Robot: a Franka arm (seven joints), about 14 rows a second.
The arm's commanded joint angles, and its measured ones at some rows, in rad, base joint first. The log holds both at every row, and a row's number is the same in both.
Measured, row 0:
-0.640, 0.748, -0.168, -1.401, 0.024, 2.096, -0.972
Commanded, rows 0 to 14:
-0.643, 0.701, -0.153, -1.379, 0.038, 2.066, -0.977
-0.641, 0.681, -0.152, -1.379, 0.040, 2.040, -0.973
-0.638, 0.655, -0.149, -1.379, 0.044, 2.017, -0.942
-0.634, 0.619, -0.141, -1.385, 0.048, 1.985, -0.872
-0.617, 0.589, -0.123, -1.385, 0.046, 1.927, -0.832
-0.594, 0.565, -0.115, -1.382, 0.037, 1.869, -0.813
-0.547, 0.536, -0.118, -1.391, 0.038, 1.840, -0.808
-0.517, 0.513, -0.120, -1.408, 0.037, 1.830, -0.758
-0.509, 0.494, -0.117, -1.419, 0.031, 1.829, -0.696
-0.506, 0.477, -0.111, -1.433, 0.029, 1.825, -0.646
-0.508, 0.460, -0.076, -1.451, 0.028, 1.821, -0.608
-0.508, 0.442, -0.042, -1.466, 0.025, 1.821, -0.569
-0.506, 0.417, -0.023, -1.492, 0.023, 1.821, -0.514
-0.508, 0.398, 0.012, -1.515, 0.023, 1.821, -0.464
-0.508, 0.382, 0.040, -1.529, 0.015, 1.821, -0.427
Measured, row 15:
-0.495, 0.456, -0.017, -1.454, 0.034, 1.826, -0.506
